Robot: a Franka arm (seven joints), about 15 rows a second.
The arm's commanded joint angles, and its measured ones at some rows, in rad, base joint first. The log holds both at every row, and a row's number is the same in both.
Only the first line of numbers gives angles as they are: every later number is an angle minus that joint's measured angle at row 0.
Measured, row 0: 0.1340, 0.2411, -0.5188, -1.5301, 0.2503, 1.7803, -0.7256
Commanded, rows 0 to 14: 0.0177, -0.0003, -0.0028, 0.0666, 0.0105, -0.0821, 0.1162; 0.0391, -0.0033, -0.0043, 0.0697, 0.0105, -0.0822, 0.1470; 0.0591, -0.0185, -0.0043, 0.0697, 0.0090, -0.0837, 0.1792; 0.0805, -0.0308, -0.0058, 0.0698, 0.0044, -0.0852, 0.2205; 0.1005, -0.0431, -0.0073, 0.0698, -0.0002, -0.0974, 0.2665; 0.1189, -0.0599, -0.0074, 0.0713, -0.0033, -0.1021, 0.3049; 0.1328, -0.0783, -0.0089, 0.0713, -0.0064, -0.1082, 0.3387; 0.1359, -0.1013, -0.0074, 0.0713, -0.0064, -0.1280, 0.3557; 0.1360, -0.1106, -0.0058, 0.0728, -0.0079, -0.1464, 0.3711; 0.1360, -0.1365, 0.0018, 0.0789, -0.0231, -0.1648, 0.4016; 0.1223, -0.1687, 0.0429, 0.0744, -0.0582, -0.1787, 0.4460; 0.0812, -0.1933, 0.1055, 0.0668, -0.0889, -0.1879, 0.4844; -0.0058, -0.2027, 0.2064, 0.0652, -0.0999, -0.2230, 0.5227; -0.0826, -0.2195, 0.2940, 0.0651, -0.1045, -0.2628, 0.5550; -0.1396, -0.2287, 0.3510, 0.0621, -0.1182, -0.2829, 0.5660
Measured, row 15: -0.0279, -0.1918, 0.2297, 0.0845, -0.0913, -0.2429, 0.5204
